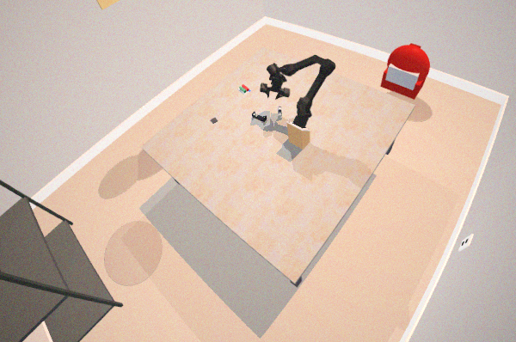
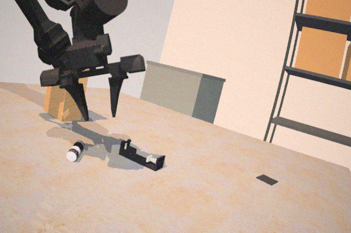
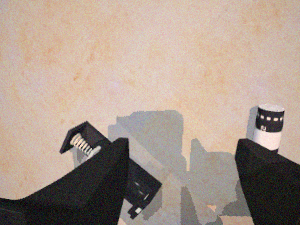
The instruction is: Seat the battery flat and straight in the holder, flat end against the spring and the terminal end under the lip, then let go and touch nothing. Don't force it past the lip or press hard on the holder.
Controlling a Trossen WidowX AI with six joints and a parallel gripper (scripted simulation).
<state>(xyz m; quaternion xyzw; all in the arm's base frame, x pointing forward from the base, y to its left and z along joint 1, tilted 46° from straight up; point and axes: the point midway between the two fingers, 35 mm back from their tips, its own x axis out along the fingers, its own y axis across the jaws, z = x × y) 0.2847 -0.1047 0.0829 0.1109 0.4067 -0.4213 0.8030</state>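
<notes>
Right now my gripper tip is 8 cm above the battery and 5 cm past it. From my gripper tip the other things lie so: dark flat plate (30 cm to the left, 28 cm ahead, 9 cm below).
</notes>
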